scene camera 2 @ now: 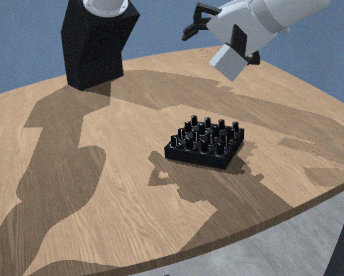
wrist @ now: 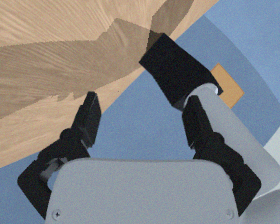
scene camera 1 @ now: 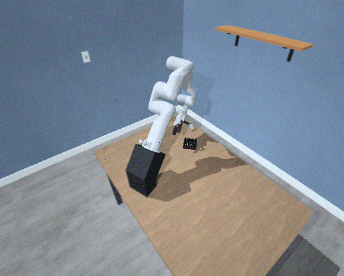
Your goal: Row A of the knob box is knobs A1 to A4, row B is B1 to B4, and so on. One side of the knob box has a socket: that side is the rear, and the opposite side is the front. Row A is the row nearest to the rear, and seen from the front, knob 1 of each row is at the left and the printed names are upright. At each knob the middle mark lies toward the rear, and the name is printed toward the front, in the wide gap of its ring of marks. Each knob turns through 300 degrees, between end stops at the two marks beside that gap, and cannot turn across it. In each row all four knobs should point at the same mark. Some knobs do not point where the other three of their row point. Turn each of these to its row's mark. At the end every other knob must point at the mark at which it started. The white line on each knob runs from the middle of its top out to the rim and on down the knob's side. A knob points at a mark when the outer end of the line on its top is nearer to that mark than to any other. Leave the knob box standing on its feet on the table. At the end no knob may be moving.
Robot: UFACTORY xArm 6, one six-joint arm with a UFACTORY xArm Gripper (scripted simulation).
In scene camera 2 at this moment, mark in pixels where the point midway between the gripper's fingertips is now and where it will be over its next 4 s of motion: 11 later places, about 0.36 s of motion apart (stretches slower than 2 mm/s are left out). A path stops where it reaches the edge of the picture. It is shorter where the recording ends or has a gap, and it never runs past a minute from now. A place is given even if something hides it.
My gripper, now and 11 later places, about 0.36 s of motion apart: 201,50; 200,57; 193,63; 182,66; 193,74; 226,86; 249,96; 262,104; 266,110; 259,114; 248,115; 233,114
